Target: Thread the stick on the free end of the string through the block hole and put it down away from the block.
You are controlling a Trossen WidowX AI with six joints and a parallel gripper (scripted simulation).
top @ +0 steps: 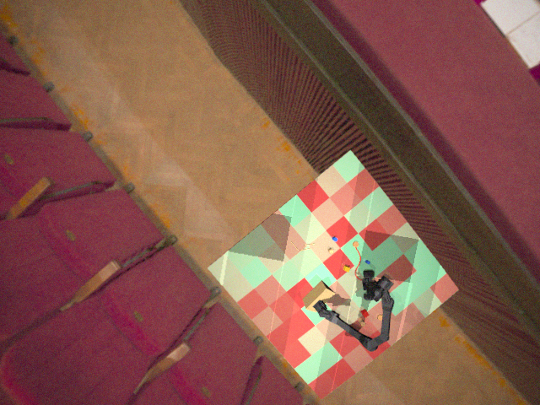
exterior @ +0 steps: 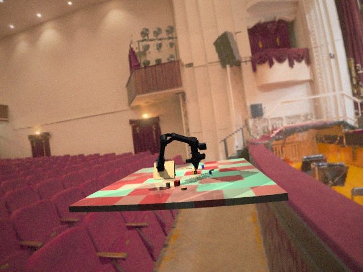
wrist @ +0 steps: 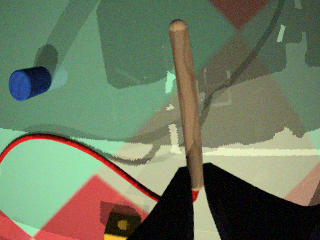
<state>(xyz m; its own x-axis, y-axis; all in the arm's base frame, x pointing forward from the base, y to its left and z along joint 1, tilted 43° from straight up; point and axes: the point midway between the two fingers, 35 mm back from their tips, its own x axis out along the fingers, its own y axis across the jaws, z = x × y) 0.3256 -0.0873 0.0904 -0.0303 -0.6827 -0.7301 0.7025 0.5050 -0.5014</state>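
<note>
Right now my gripper tip is 10 mm to the left of the thin wooden stick and 10 mm short of it. From my gripper tip the other things lie so: red cube (210 mm to the right, 160 mm behind, 40 mm below); round wooden button (180 mm to the left, 150 mm ahead, 60 mm below); yellow cube (110 mm to the left, 50 mm below, 20 mm behind).
</note>
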